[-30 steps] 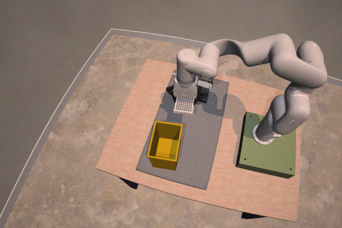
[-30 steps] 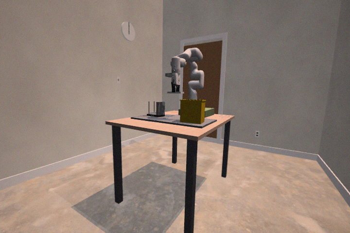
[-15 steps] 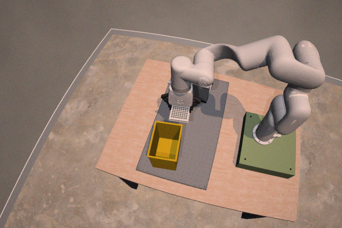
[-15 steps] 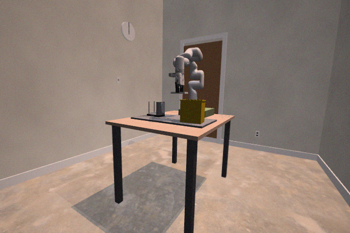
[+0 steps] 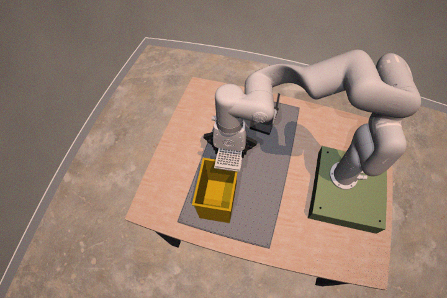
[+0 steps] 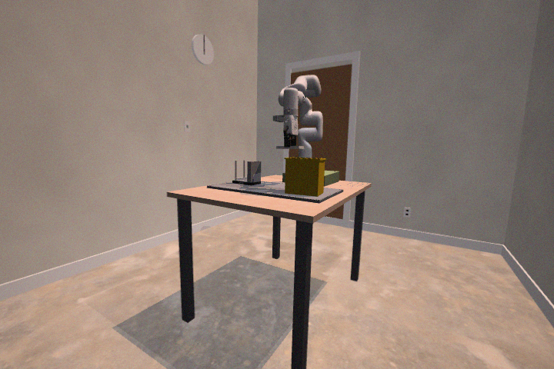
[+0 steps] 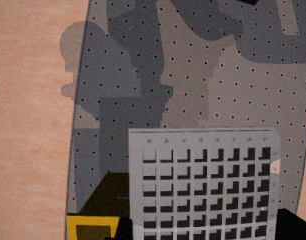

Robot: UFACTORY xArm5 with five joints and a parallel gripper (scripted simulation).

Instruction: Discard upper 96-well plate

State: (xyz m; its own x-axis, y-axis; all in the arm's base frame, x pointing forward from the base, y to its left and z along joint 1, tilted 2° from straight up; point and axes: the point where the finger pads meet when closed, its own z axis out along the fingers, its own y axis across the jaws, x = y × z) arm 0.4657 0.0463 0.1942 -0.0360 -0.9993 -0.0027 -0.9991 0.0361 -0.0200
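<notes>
Now: the yellow plastics bin W1 4 cm ahead of my hand, 10 cm to the left of it and 15 cm below it. Round my hand: 96-well plate 1 cm below.
</notes>
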